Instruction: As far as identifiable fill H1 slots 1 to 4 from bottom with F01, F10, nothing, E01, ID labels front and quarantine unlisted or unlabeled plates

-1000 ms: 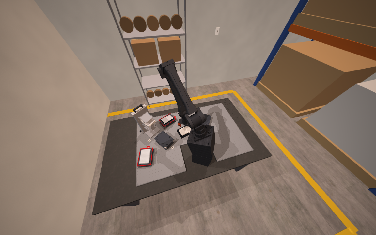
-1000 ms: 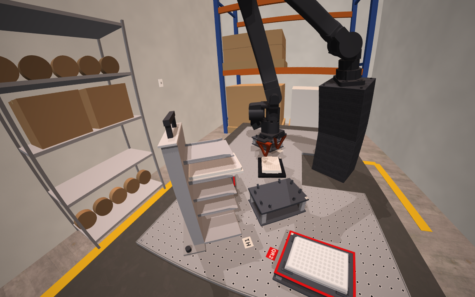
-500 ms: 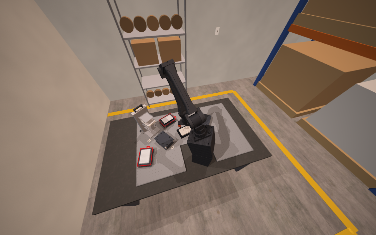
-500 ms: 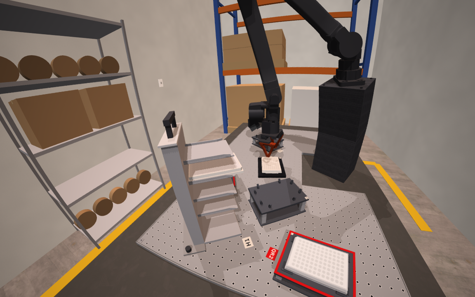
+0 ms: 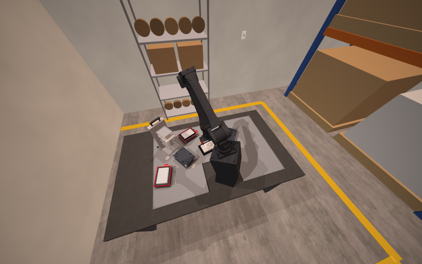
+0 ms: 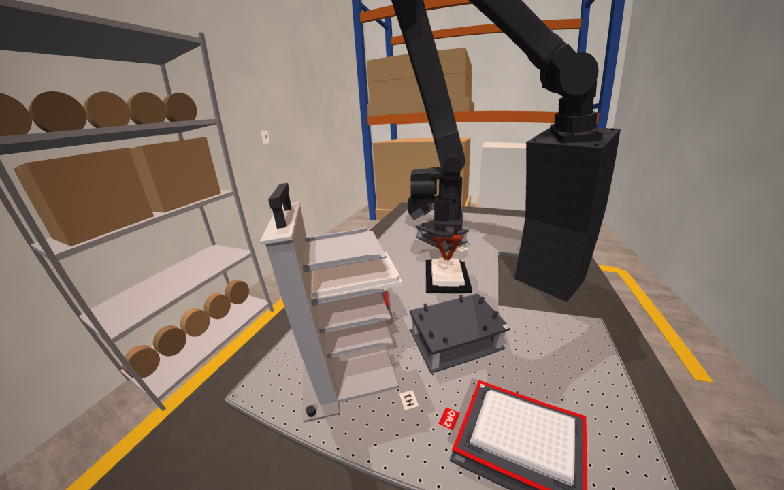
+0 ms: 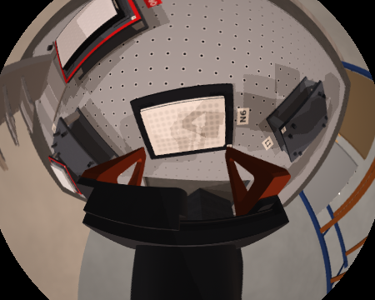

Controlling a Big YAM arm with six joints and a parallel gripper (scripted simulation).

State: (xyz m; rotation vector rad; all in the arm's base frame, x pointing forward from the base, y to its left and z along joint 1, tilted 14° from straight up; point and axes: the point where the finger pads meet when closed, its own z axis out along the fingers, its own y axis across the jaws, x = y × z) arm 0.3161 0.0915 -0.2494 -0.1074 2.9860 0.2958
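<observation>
Right now the flat black nest is 90 mm below my hand. Round my hand: L1 label 20 mm behind, 190 mm to the right, 90 mm below; then N6 deck label 30 mm ahead, 100 mm to the right, 90 mm below; then dark regrip nest 60 mm behind, 240 mm to the left, 40 mm below.
</observation>
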